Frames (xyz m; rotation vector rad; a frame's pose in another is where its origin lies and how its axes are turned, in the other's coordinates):
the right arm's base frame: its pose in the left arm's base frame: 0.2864 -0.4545 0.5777 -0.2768 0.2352 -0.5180
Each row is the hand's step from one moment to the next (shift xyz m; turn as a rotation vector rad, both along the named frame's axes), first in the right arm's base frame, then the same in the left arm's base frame.
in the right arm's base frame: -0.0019 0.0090 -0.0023 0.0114 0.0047 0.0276
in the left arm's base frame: 0.0018 0.0080 -0.0047 0.0197 0.0036 0.0226
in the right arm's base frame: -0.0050 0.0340 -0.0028 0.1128 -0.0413 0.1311
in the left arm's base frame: 0.0104 0.0303 -0.0127 0.1144 -0.0664 0.1189
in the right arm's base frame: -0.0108 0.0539 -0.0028 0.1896 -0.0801 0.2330
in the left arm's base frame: 0.0145 0.0499 -0.0181 0.1910 -0.1179 0.2150
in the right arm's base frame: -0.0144 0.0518 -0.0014 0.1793 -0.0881 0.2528
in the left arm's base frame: 0.0109 0.0503 -0.0156 0.1845 -0.1153 0.2377
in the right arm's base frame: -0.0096 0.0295 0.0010 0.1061 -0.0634 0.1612
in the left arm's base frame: 0.0055 0.0297 -0.0070 0.1074 -0.0753 0.1551
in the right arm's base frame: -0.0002 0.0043 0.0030 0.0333 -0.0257 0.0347
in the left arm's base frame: 0.0026 0.0043 0.0015 0.0265 -0.0317 0.0356
